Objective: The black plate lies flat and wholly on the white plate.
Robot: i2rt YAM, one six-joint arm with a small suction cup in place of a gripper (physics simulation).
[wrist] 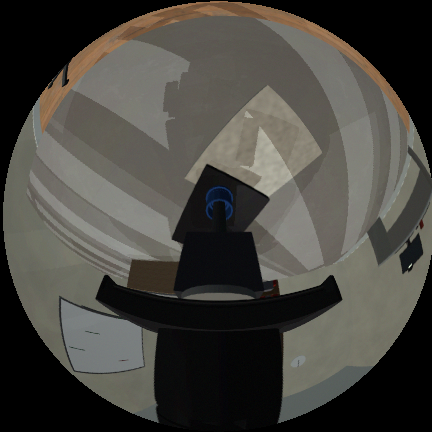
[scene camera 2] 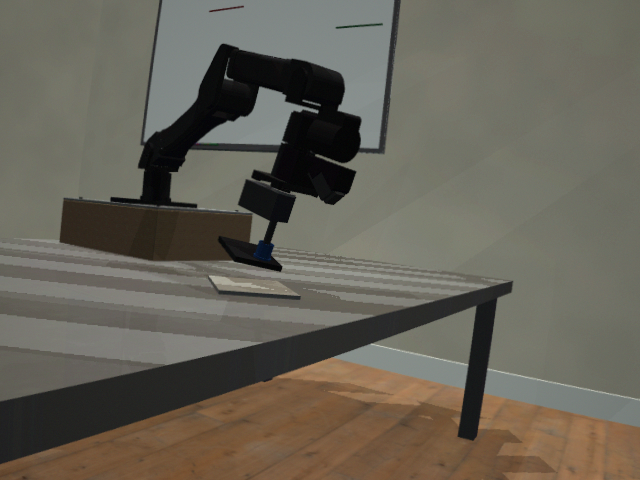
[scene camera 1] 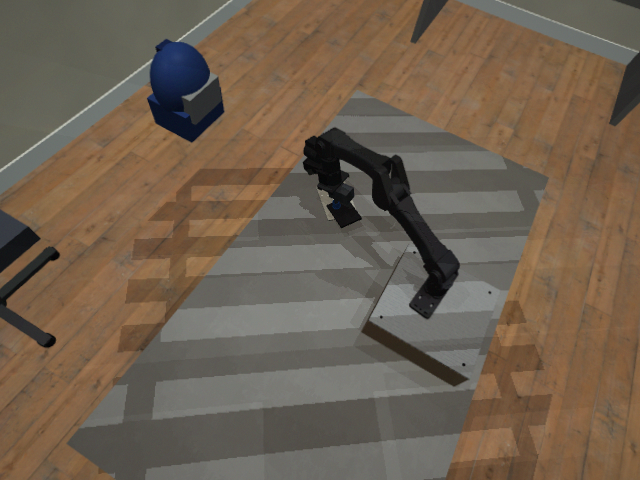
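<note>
The black plate hangs on my blue suction cup, tilted, above the table. In scene camera 2 its left end is higher than its right end. The cup holds it off its middle, toward the right end in that view. The white plate lies flat on the table, below the black plate and apart from it. In the wrist view the black plate covers the near corner of the white plate, and most of the white plate shows beyond it. In scene camera 1 the arm hides part of the white plate.
The grey striped table bears a box-like base, on which the arm is mounted. The table's edge runs in front of the white plate in scene camera 2. A blue round object stands on the floor.
</note>
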